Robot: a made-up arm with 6 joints. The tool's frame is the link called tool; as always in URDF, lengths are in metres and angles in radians. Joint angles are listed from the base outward. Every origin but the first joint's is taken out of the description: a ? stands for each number. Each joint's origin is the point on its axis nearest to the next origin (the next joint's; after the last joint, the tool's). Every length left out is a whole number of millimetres.
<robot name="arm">
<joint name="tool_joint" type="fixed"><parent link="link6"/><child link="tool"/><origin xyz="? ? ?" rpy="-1.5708 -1.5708 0"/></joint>
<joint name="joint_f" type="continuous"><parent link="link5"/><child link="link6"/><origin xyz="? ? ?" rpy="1.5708 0 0"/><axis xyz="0 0 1"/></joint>
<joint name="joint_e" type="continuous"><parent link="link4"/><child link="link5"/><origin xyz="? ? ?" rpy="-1.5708 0 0.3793"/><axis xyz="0 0 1"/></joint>
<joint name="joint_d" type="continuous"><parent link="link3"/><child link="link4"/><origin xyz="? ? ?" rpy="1.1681 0.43 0.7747"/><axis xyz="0 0 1"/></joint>
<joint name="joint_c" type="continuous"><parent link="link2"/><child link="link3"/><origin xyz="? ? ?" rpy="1.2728 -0.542 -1.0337"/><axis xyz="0 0 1"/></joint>
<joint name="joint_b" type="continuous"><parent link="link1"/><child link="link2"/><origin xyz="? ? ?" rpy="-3.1 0.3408 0.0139"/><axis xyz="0 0 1"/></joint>
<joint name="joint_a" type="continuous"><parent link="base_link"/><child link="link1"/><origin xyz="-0.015 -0.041 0.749" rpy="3.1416 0 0"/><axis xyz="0 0 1"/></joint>
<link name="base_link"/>
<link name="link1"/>
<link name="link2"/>
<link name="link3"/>
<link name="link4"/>
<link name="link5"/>
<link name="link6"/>
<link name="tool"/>
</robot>
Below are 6 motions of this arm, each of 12 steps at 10 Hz.
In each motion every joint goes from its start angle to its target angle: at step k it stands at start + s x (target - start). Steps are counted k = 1, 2, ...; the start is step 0. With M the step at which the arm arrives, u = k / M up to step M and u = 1 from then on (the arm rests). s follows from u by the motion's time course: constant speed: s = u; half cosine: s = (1 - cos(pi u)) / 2; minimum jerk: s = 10 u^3 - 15 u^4 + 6 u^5.
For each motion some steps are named. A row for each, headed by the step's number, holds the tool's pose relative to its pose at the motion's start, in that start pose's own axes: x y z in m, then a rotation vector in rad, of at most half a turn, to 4 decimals.
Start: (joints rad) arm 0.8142 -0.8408 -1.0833 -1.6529 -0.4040 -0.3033
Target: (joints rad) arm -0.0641 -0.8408 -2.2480 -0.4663 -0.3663 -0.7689
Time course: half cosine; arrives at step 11
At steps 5, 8, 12:
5: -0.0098 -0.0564 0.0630 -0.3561 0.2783 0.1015
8: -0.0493 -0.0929 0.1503 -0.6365 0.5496 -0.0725
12: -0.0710 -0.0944 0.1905 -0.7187 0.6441 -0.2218

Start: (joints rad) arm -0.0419 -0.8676 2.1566 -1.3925 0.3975 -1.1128
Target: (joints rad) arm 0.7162 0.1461 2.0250 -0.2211 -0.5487 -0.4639
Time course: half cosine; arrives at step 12
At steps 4, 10, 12:
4: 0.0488 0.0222 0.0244 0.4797 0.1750 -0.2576
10: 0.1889 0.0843 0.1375 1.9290 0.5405 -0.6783
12: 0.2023 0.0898 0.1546 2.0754 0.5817 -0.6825

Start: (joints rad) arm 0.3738 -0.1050 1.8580 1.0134 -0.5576 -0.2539
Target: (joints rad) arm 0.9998 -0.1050 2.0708 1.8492 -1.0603 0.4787
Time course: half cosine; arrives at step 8
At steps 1, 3, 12:
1: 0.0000 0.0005 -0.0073 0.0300 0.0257 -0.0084
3: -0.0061 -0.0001 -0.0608 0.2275 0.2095 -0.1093
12: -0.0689 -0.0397 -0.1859 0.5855 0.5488 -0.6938

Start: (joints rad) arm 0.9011 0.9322 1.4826 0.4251 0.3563 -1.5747
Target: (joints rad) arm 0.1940 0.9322 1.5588 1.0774 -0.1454 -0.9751
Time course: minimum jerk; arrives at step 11
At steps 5, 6, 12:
5: 0.0664 0.0050 0.0387 0.7752 0.1896 -0.2339
6: 0.0937 0.0000 0.0559 1.1011 0.2438 -0.3168
12: 0.1591 -0.0337 0.0999 1.9158 0.3180 -0.4745

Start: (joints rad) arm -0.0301 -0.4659 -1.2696 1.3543 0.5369 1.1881
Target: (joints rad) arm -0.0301 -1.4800 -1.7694 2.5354 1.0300 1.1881
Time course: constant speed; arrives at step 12
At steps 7, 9, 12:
7: 0.1396 0.0267 -0.1083 0.4200 -0.1189 1.1987
9: 0.1771 0.0635 -0.1235 0.4665 -0.1447 1.5725
12: 0.2168 0.1364 -0.1311 0.4578 -0.1914 2.1462

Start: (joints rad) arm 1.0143 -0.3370 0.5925 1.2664 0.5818 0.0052
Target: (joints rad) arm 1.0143 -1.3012 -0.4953 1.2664 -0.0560 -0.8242
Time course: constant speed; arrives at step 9
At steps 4, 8, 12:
4: 0.0652 -0.0713 0.0327 -0.9160 -0.4080 -0.1664
8: 0.1159 -0.0749 0.1070 -1.4490 -1.0747 -0.4751
12: 0.1212 -0.0660 0.1256 -1.4888 -1.2635 -0.5798

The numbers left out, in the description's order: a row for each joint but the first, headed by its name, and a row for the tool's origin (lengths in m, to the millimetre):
tool: -0.043 -0.011 0
joint_f: 0.158 -0.041 0
joint_e: -0.151 -0.182 0
joint_d: -0.055 0.021 0
joint_c: -0.019 -0.007 0
joint_b: -0.084 -0.122 0

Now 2 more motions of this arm.
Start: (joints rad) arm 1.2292 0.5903 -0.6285 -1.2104 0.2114 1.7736
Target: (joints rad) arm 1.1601 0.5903 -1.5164 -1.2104 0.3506 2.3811
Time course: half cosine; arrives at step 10
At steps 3, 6, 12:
3: -0.0332 0.0176 -0.0049 0.0920 -0.0518 -0.1694
6: -0.0876 0.0754 -0.0246 0.2921 -0.2425 -0.5103
12: -0.1067 0.1309 -0.0473 0.4362 -0.4616 -0.7346

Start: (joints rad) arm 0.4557 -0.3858 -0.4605 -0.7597 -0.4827 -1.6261
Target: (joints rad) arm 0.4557 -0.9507 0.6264 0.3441 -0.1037 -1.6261
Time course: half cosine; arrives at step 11
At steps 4, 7, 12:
4: -0.0133 0.0171 0.0524 0.5409 -0.1956 -0.0598
7: -0.0381 -0.0079 0.1150 1.2003 -0.6018 -0.2855
12: -0.0653 -0.0345 0.1357 1.5446 -0.9850 -0.5065

